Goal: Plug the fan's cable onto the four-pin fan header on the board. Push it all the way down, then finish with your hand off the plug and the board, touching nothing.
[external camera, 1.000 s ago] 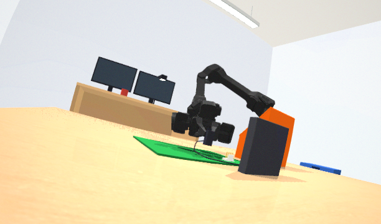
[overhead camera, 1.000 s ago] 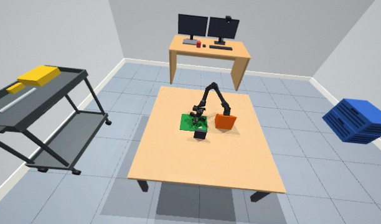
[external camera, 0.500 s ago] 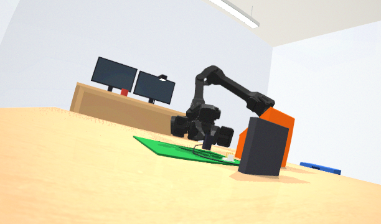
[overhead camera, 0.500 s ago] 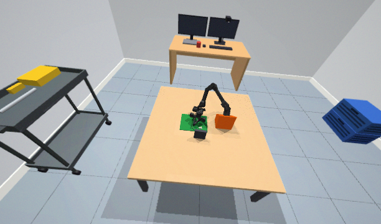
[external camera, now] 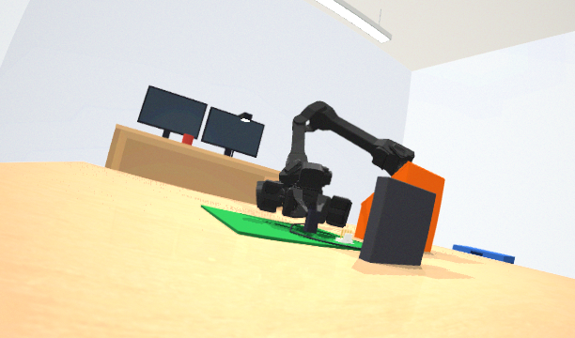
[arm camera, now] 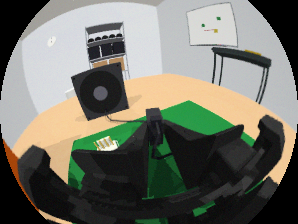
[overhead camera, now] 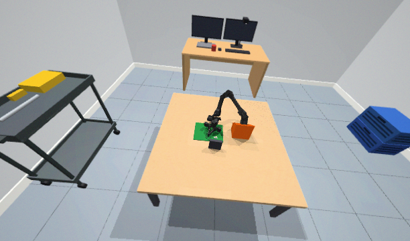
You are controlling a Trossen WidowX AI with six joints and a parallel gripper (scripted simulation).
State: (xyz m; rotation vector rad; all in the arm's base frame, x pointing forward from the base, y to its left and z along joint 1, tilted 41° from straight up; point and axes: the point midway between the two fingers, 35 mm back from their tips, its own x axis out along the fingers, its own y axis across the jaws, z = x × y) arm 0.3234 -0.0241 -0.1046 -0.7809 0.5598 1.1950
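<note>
The black plug is 1 cm to the left of my gripper tip and 1 cm below it. From my gripper tip the other things lie so: green board 5 cm to the right, 5 cm below, 1 cm ahead; then black fan 13 cm to the left, 8 cm behind, 2 cm above; then white four-pin header 7 cm behind, 4 cm below, 1 cm to the left.
</note>
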